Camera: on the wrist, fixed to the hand. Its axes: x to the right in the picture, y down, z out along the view.
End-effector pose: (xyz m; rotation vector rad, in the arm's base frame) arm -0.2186 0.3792 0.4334 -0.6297 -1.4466 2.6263
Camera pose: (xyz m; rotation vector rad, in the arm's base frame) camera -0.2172 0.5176 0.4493 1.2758 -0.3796 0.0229
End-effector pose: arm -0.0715 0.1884 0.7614 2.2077 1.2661 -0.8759
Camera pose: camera -0.1073 0.3154 0.8061 1.3144 -2.0036 0.9519
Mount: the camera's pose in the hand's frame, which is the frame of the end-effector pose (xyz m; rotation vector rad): 0.0298 -0.0893 -0.1027 0.1216 -0.4548 -3.1036
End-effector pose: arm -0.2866 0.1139 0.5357 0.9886 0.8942 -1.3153
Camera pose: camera -0.3712 0.2002 0.4664 1.0521 -0.7508 1.5906
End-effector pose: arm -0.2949 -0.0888 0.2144 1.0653 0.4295 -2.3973
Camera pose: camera -0.2983 0.0244 0.1332 0.5718 -0.6644 0.6305
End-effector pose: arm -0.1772 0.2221 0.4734 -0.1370 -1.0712 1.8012
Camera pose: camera -0.0766 0.3176 0.4860 1.2700 -0.2245 -1.0477
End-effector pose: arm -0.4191 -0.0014 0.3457 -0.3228 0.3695 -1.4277
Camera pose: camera -0.5405 -0.0411 0.2900 0.5349 0.6356 1.6307
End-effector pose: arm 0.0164 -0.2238 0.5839 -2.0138 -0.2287 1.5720
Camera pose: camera 0.1394 -0.1701 0.6214 0.4170 -1.7696 -0.3899
